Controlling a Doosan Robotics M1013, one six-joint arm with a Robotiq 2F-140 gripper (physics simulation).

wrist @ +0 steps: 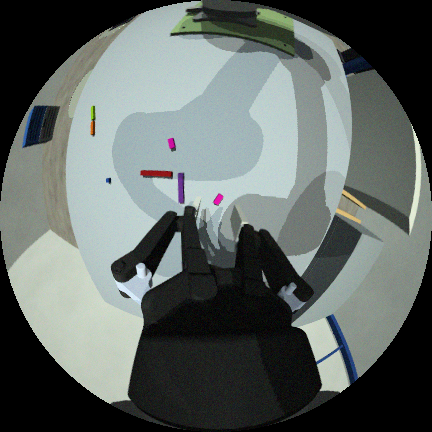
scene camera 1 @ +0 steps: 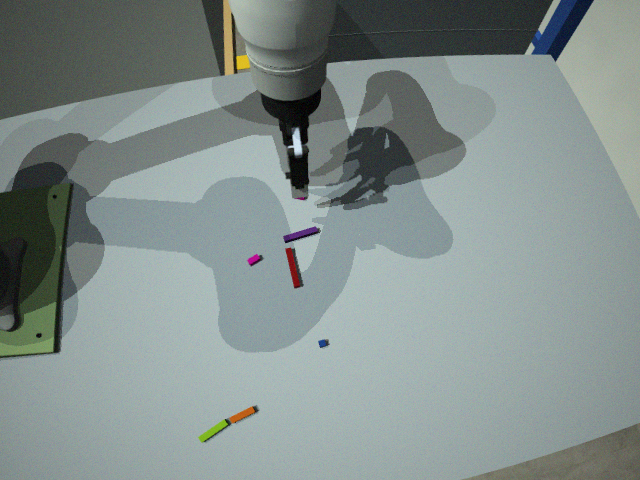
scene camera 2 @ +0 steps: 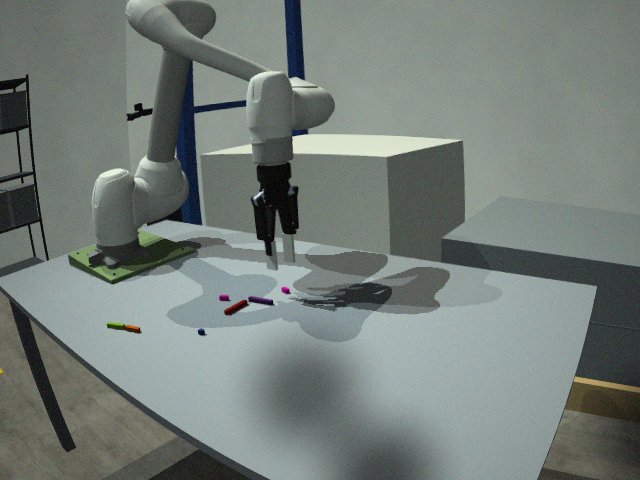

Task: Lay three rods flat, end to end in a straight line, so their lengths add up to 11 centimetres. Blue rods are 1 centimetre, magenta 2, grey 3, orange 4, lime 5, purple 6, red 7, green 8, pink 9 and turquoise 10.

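Places are measured from the arm's base along level axes (x back, y left, z down), in millimetres.
Pixels of known places: gripper, fingertip midpoint: (wrist: 215, 208) (scene camera 1: 297, 180) (scene camera 2: 281, 265); arm's base at its link origin: (scene camera 2: 118, 255).
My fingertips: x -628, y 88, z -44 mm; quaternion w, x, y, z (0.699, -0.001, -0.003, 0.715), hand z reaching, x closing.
Observation:
For each thing: its top centre in the pictures, then the offset to it from my fingertips. Level surfaces: height alone.
- lime rod at its top centre: (scene camera 1: 212, 431) (scene camera 2: 115, 323) (wrist: 91, 112) dx +192, dy -377, dz +58 mm
- orange rod at its top centre: (scene camera 1: 242, 414) (scene camera 2: 132, 326) (wrist: 91, 127) dx +144, dy -358, dz +58 mm
- second magenta rod at its top centre: (scene camera 1: 253, 259) (wrist: 170, 142) (scene camera 2: 223, 296) dx +95, dy -106, dz +58 mm
- red rod at its top centre: (scene camera 1: 292, 266) (wrist: 154, 172) (scene camera 2: 235, 305) dx +31, dy -131, dz +58 mm
- purple rod at its top centre: (scene camera 1: 300, 233) (wrist: 180, 187) (scene camera 2: 260, 298) dx +8, dy -72, dz +58 mm
- blue rod at its top centre: (scene camera 1: 322, 343) (scene camera 2: 200, 329) (wrist: 106, 180) dx +3, dy -266, dz +58 mm
- table at its surface level: dz +68 mm
My gripper (scene camera 2: 284, 264) (wrist: 215, 208) is open and empty, above the table near one magenta rod (scene camera 2: 285, 290) (wrist: 218, 199), which it mostly hides in scene camera 1. A lime rod (scene camera 1: 213, 430) (scene camera 2: 115, 326) (wrist: 93, 112) and an orange rod (scene camera 1: 242, 414) (scene camera 2: 132, 328) (wrist: 92, 128) lie flat, end to end, nearly in line; any small gap is hard to tell. A second magenta rod (scene camera 1: 254, 259) (scene camera 2: 223, 297) (wrist: 171, 143) lies near a red rod (scene camera 1: 293, 267) (scene camera 2: 236, 307) (wrist: 156, 174) and a purple rod (scene camera 1: 301, 234) (scene camera 2: 260, 300) (wrist: 181, 188). A blue rod (scene camera 1: 323, 343) (scene camera 2: 201, 331) (wrist: 108, 180) lies apart.
The arm's green base plate (scene camera 1: 47, 320) (scene camera 2: 178, 251) (wrist: 280, 30) is fixed on the table (scene camera 1: 465, 335) (scene camera 2: 439, 361). A large pale box (scene camera 2: 330, 191) and a grey block (scene camera 2: 542, 232) stand behind the table. Shadows of the arm cross the tabletop.

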